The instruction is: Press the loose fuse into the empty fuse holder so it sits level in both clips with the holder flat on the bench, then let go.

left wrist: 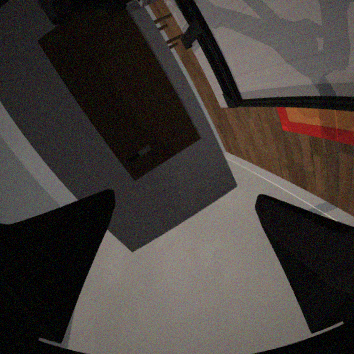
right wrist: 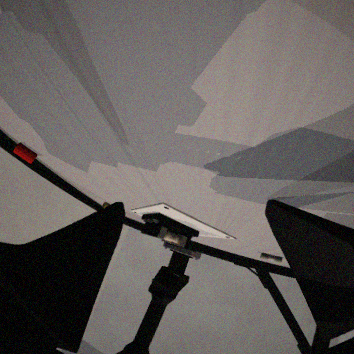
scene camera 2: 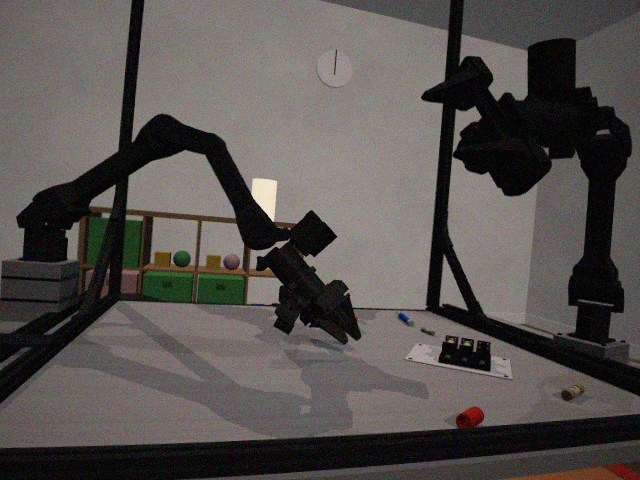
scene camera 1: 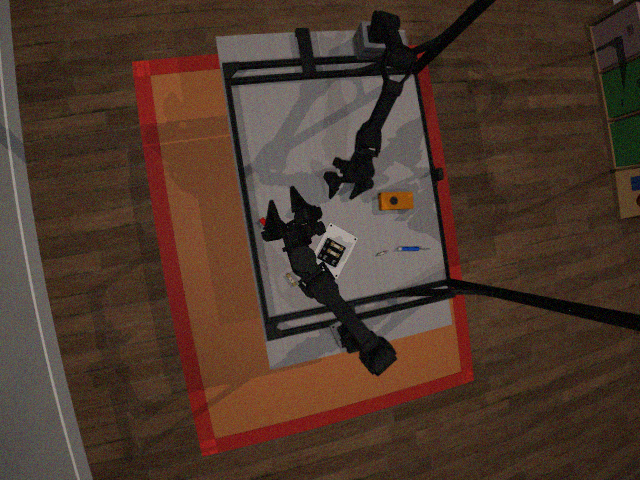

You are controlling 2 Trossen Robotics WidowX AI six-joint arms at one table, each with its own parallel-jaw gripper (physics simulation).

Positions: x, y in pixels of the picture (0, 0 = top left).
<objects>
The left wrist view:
my left gripper: 187, 199
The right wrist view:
my right gripper: 196, 208
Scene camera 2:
my left gripper: 438, 123
my right gripper: 352, 341
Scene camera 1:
my left gripper: 280, 193
my right gripper: 340, 198
</objects>
